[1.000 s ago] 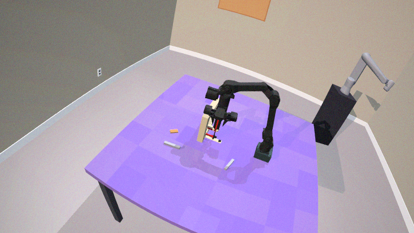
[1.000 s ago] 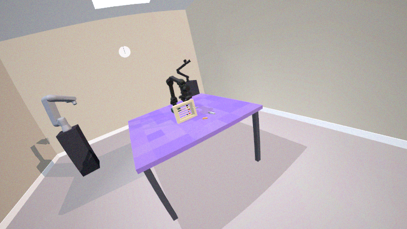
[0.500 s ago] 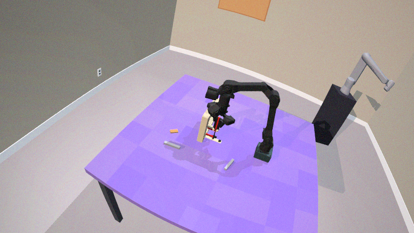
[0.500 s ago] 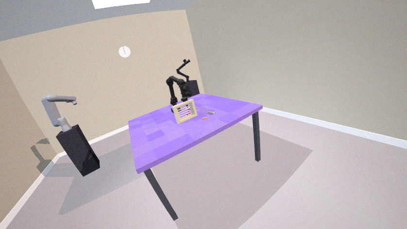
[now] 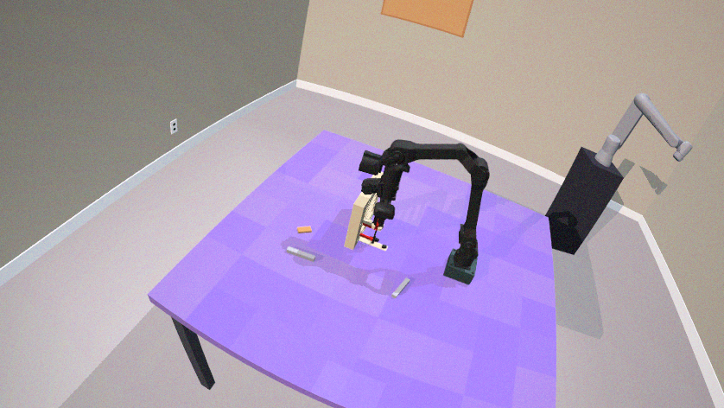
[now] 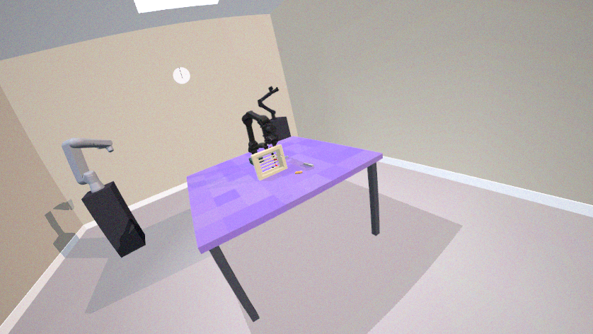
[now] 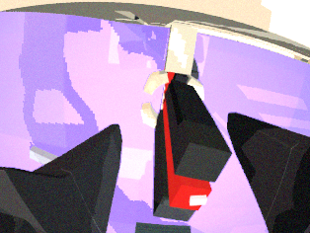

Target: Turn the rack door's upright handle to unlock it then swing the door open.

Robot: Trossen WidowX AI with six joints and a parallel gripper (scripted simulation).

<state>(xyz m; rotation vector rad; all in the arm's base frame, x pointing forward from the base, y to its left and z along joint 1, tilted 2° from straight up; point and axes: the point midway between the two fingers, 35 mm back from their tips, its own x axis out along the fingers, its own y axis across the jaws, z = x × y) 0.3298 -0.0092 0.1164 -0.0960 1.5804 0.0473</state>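
Now: gripper tip 10 mm to the left of the handle and 30 mm above it. From my gripper tip the other things lie so: grey bar (220 mm ahead, 140 mm to the left, 130 mm below); small orange block (240 mm ahead, 20 mm to the left, 130 mm below).
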